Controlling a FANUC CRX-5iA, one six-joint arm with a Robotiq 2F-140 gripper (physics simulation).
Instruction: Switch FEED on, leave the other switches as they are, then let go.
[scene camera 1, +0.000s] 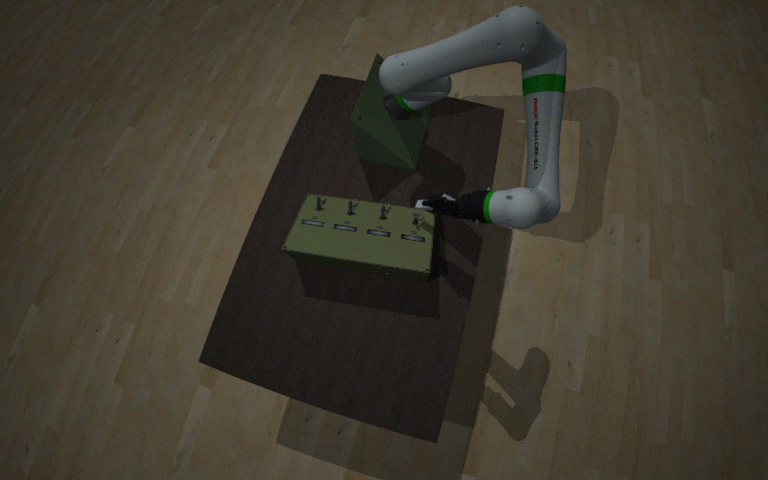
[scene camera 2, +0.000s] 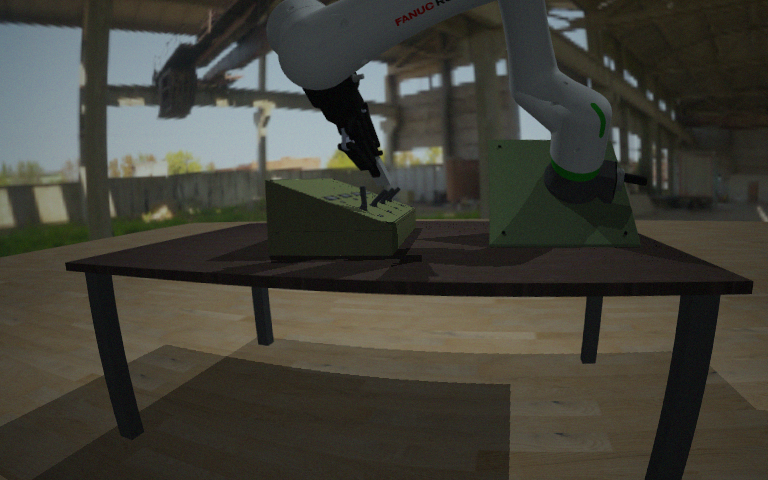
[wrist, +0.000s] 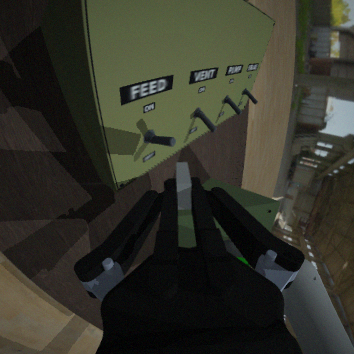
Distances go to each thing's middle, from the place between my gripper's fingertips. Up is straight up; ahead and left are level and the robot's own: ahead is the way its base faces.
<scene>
Now: the green switch box (scene camera 1: 394, 245) 150 mm to the right of my hand, 150 mm ahead of it and 60 mm below it.
</scene>
